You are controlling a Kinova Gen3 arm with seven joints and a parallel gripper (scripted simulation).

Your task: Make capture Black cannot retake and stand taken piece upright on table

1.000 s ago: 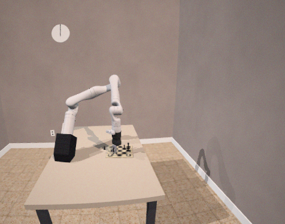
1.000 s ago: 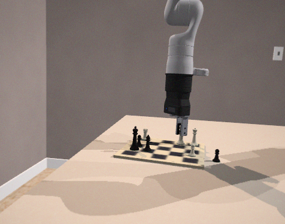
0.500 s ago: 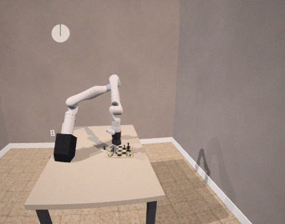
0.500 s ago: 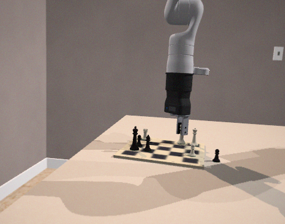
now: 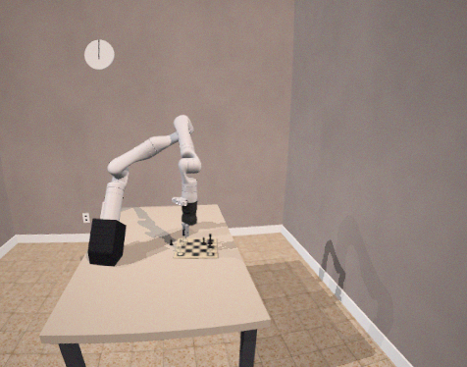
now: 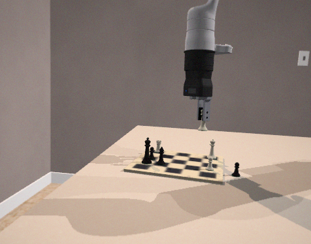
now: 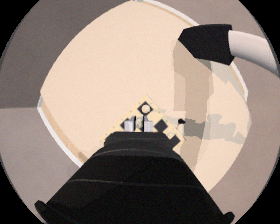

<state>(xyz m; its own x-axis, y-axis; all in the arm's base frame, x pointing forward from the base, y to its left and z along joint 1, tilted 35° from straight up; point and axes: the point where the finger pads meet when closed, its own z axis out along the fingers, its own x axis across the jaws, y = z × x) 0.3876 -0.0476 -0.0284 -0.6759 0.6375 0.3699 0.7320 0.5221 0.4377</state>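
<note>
My hand is 5 cm short of the chessboard, 7 cm to the right of it and 12 cm above it. Also, from my hand: white queen: 3 cm behind, 9 cm below; then white pawn: 2 cm behind, 11 cm to the left, 11 cm below; then white king: 1 cm below.
</note>
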